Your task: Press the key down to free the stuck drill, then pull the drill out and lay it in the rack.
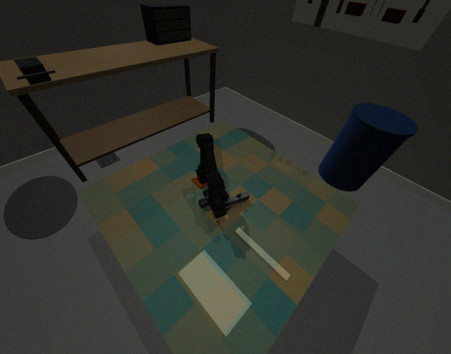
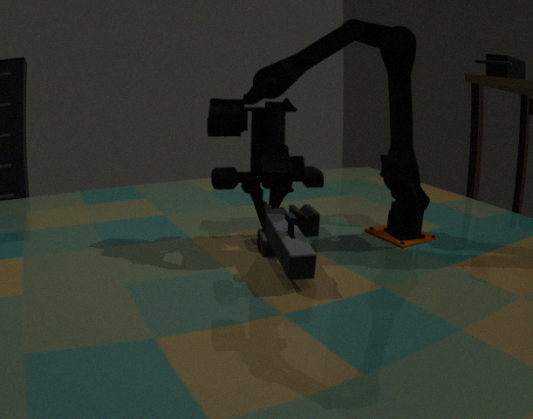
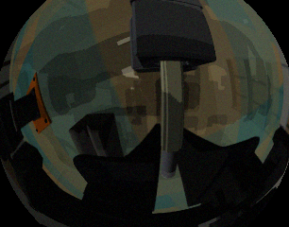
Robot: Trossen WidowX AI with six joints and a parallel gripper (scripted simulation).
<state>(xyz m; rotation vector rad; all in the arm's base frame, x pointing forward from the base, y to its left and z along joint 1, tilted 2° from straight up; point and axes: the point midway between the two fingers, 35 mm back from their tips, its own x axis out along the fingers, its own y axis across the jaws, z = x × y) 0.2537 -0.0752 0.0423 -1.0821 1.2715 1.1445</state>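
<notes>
Now: the dark rack 80 mm behind my gripper tip and 10 mm to the right of it. Also, from my gripper tip: short key (20 mm ahead, 170 mm to the left, 30 mm above); then drill (40 mm to the left, 30 mm above); then long grey block (20 mm ahead, 140 mm to the left, 10 mm above).
</notes>
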